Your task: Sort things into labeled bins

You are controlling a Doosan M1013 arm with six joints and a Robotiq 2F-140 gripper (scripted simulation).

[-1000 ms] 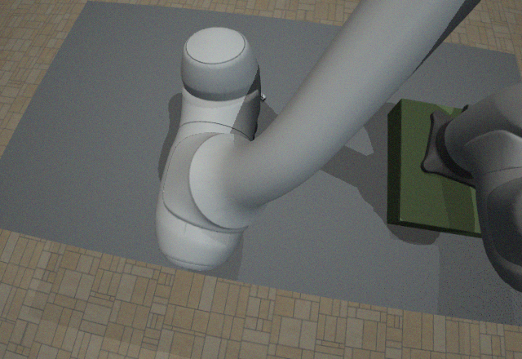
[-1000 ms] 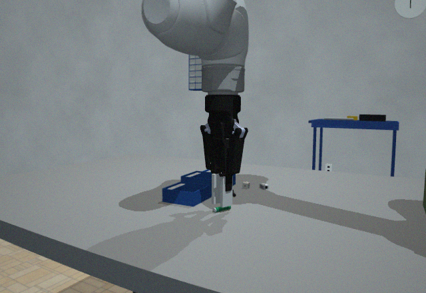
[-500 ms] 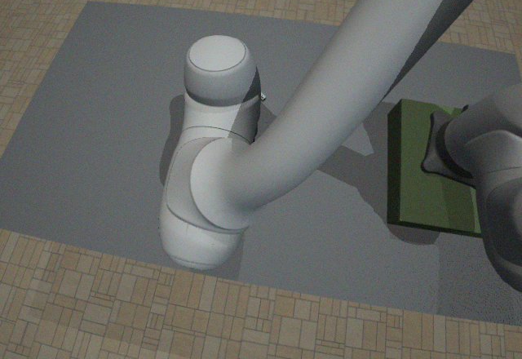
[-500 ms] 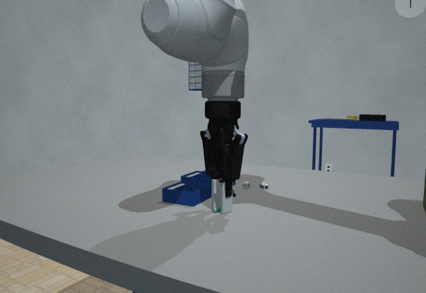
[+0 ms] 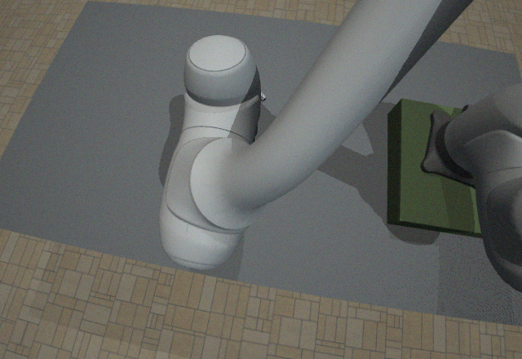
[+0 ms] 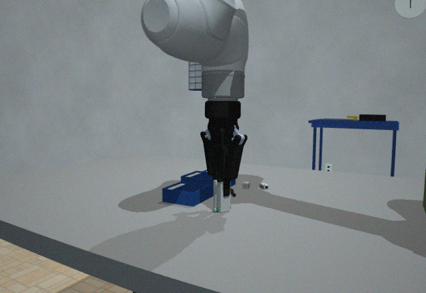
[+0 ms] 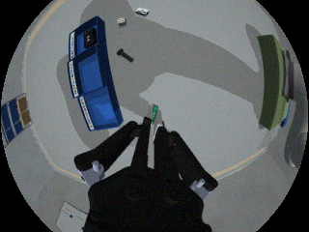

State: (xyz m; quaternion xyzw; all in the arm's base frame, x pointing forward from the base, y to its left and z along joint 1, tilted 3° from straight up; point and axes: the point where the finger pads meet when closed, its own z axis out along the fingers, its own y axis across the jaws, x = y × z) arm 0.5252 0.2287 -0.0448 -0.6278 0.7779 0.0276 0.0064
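My gripper is now 30 mm above the green thing. From my hand the other things lie so: white piece (210 mm to the right, 80 mm ahead, 30 mm below); then black thing (130 mm to the right, 70 mm ahead, 30 mm below).
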